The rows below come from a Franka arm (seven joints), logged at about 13 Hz.
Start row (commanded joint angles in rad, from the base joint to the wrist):
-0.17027, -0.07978, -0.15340, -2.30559, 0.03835, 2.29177, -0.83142
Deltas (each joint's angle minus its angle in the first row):
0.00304, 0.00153, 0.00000, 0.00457, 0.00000, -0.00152, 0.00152
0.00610, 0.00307, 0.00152, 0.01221, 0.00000, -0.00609, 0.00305
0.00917, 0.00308, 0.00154, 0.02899, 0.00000, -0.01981, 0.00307
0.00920, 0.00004, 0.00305, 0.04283, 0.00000, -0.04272, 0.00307
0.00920, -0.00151, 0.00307, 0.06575, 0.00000, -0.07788, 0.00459
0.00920, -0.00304, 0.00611, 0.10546, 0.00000, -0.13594, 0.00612
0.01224, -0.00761, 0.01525, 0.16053, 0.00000, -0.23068, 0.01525
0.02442, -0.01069, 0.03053, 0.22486, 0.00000, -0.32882, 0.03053
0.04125, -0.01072, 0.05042, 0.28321, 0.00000, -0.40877, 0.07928
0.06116, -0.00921, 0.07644, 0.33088, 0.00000, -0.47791, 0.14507
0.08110, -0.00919, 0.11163, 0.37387, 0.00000, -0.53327, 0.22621
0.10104, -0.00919, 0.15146, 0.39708, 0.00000, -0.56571, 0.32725
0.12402, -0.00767, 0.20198, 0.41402, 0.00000, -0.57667, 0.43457
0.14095, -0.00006, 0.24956, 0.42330, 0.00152, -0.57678, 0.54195
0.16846, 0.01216, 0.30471, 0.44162, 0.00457, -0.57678, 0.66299
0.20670, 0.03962, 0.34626, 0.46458, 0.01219, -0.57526, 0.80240
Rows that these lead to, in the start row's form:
-0.16723, -0.07825, -0.15340, -2.30102, 0.03835, 2.29025, -0.82990
-0.16417, -0.07671, -0.15188, -2.29338, 0.03835, 2.28568, -0.82837
-0.16110, -0.07670, -0.15186, -2.27660, 0.03835, 2.27196, -0.82835
-0.16107, -0.07974, -0.15035, -2.26276, 0.03835, 2.24905, -0.82835
-0.16107, -0.08129, -0.15033, -2.23984, 0.03835, 2.21389, -0.82683
-0.16107, -0.08282, -0.14729, -2.20013, 0.03835, 2.15583, -0.82530
-0.15803, -0.08739, -0.13815, -2.14506, 0.03835, 2.06109, -0.81617
-0.14585, -0.09047, -0.12287, -2.08073, 0.03835, 1.96295, -0.80089
-0.12902, -0.09050, -0.10298, -2.02238, 0.03835, 1.88300, -0.75214
-0.10911, -0.08899, -0.07696, -1.97471, 0.03835, 1.81386, -0.68635
-0.08917, -0.08897, -0.04177, -1.93172, 0.03835, 1.75850, -0.60521
-0.06923, -0.08897, -0.00194, -1.90851, 0.03835, 1.72606, -0.50417
-0.04625, -0.08745, 0.04858, -1.89157, 0.03835, 1.71510, -0.39685
-0.02932, -0.07984, 0.09616, -1.88229, 0.03987, 1.71499, -0.28947
-0.00181, -0.06762, 0.15131, -1.86397, 0.04292, 1.71499, -0.16843
0.03643, -0.04016, 0.19286, -1.84101, 0.05054, 1.71651, -0.02902

